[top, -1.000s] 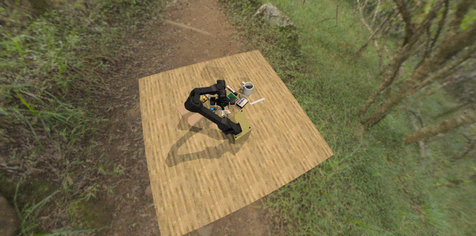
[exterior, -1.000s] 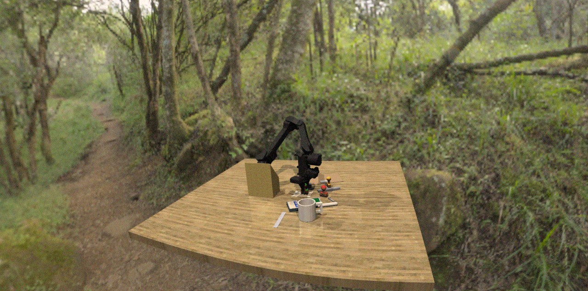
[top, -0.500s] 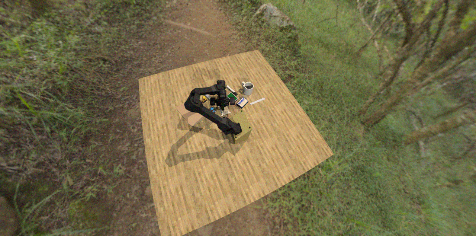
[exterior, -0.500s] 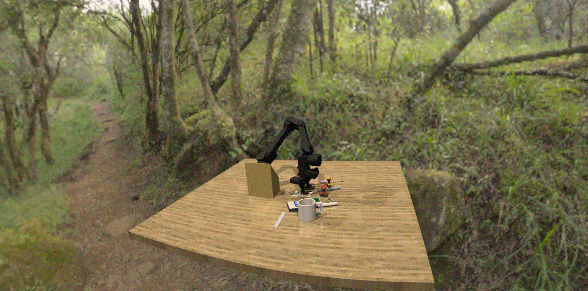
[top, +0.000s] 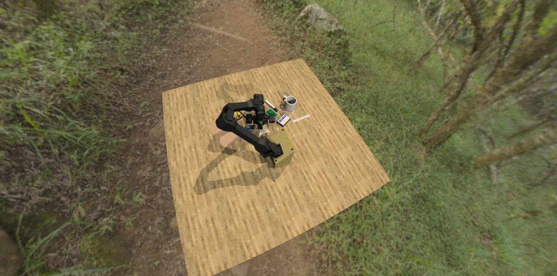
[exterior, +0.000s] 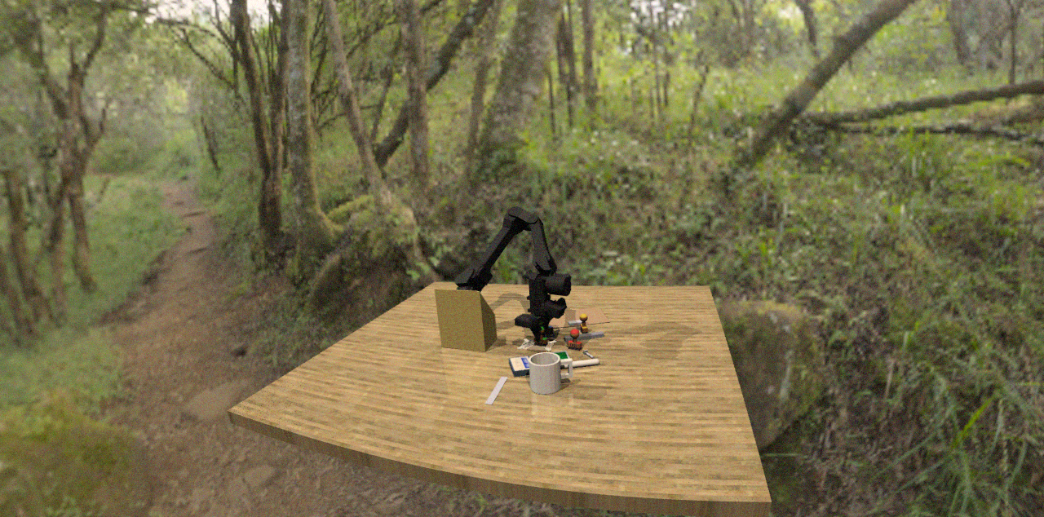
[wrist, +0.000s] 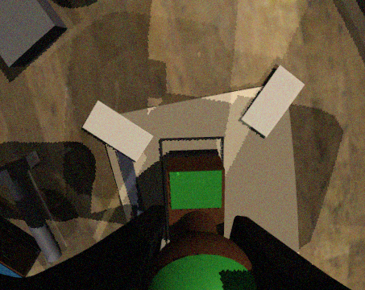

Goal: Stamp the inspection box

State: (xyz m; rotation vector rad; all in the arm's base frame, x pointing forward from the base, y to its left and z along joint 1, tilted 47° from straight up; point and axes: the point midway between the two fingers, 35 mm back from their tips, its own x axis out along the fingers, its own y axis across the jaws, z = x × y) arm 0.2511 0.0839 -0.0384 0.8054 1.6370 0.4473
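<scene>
Right now the green-knobbed stamp is right at my gripper tip. Round my gripper tip: green ink pad 7 cm ahead, 10 cm to the right, 2 cm below; then red stamp 11 cm ahead; then taped card 1 cm behind, 1 cm to the right, 2 cm below.
</scene>
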